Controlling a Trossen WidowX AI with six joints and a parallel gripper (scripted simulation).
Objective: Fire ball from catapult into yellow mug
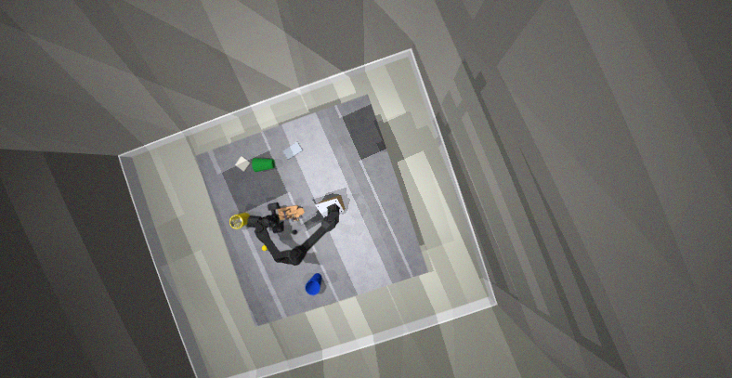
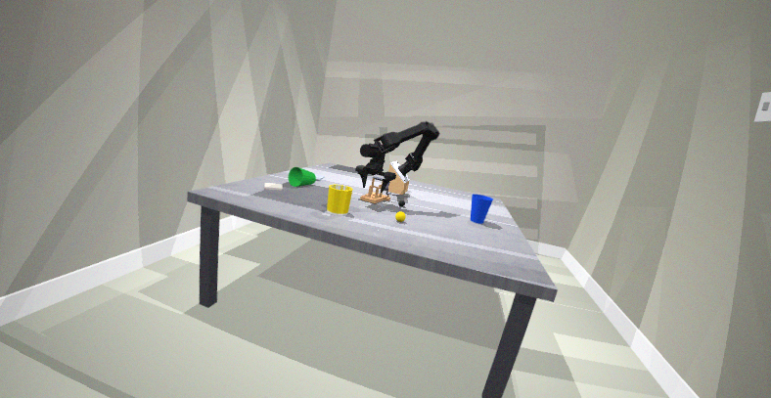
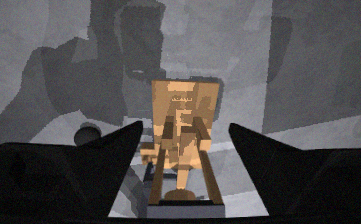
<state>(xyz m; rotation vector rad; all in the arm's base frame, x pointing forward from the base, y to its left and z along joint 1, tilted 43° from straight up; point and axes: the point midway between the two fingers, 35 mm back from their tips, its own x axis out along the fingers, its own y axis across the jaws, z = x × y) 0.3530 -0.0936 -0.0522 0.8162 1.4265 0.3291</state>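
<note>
Now: gripper tip 10 mm past the small black ball, 150 mm to the right of it and 40 mm above it. From my gripper tip the other things lie so: yellow ball (230 mm ahead, 160 mm to the left, 30 mm below); then wooden catapult (60 mm behind, 40 mm to the left); then yellow mug (270 mm ahead, 90 mm to the right, 20 mm below).
</note>
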